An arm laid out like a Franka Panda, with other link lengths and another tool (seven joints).
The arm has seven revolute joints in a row. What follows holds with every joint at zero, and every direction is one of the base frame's. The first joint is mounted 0.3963 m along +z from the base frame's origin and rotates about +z. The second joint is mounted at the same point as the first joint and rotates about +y. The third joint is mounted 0.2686 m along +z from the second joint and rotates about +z. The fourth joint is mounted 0.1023 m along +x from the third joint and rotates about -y. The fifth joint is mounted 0.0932 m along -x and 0.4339 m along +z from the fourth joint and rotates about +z. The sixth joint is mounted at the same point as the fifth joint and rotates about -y. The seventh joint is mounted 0.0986 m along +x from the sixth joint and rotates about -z. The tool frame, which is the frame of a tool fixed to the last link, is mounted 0.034 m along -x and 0.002 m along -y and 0.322 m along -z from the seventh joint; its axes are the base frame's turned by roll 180, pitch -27.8 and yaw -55.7 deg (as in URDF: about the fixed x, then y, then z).
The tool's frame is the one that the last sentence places.
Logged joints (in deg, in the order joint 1, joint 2, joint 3, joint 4, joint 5, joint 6, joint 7), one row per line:
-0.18, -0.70, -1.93, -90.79, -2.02, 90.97, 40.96
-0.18, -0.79, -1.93, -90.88, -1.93, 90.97, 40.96
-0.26, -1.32, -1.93, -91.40, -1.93, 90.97, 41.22
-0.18, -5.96, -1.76, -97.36, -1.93, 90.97, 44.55
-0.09, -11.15, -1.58, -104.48, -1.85, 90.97, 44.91
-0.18, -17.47, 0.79, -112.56, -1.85, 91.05, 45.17
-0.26, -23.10, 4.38, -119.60, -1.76, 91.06, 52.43
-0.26, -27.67, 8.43, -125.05, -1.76, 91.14, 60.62
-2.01, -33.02, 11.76, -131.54, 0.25, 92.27, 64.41
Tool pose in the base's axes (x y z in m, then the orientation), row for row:
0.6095, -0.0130, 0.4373, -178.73, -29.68, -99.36
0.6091, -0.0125, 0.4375, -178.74, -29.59, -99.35
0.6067, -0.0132, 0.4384, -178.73, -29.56, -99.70
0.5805, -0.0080, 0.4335, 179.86, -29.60, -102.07
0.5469, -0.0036, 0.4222, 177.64, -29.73, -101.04
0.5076, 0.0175, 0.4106, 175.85, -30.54, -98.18
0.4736, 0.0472, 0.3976, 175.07, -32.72, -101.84
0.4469, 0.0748, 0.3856, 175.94, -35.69, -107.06
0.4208, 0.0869, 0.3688, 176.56, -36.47, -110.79
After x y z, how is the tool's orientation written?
As angles about the fixed x, y, z axes (roll, pitch, yaw), in degrees.
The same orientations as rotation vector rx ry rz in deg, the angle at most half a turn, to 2 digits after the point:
101.15, -118.48, 28.03
101.21, -118.54, 27.95
100.84, -118.83, 27.83
97.37, -120.47, 25.59
97.20, -119.32, 23.52
98.81, -116.33, 23.11
93.07, -117.61, 22.74
86.12, -119.34, 23.97
81.90, -121.25, 23.76

